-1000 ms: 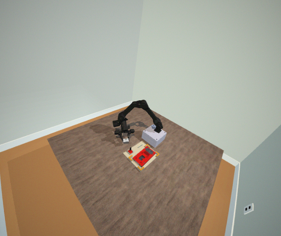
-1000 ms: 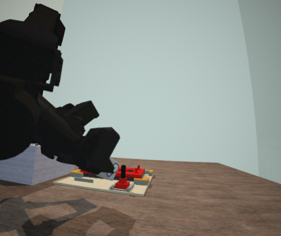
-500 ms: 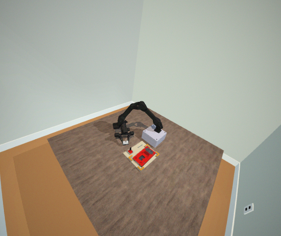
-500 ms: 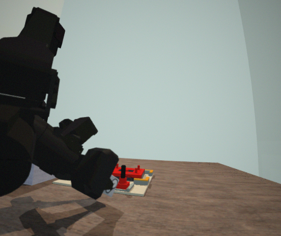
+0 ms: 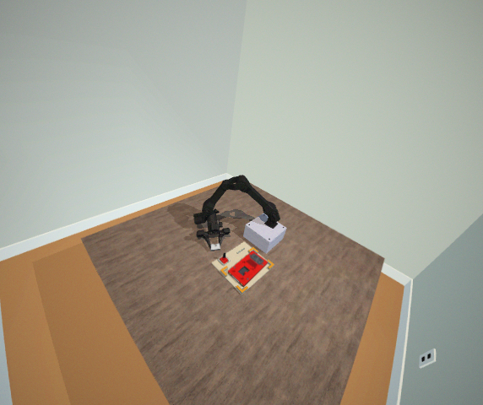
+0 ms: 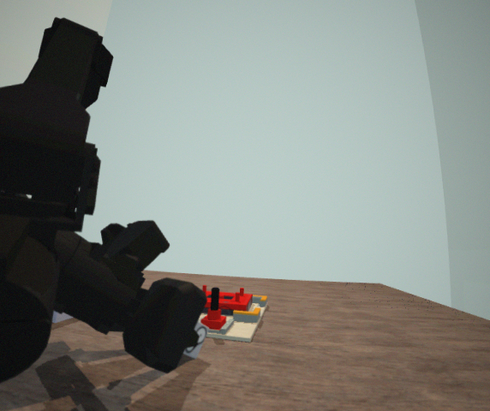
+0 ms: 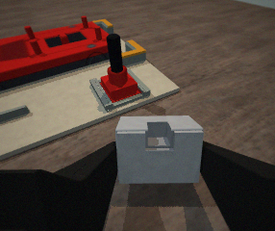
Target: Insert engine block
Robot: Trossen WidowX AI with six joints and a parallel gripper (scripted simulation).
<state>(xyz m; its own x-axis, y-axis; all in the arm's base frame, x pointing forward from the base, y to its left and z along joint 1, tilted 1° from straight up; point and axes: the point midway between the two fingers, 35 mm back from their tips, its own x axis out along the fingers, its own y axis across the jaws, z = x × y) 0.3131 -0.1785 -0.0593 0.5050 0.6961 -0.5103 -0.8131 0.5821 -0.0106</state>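
My gripper tip is 10 mm below the engine block. From my gripper tip the other things lie so: black post 20 mm ahead, 80 mm to the left, 10 mm above.
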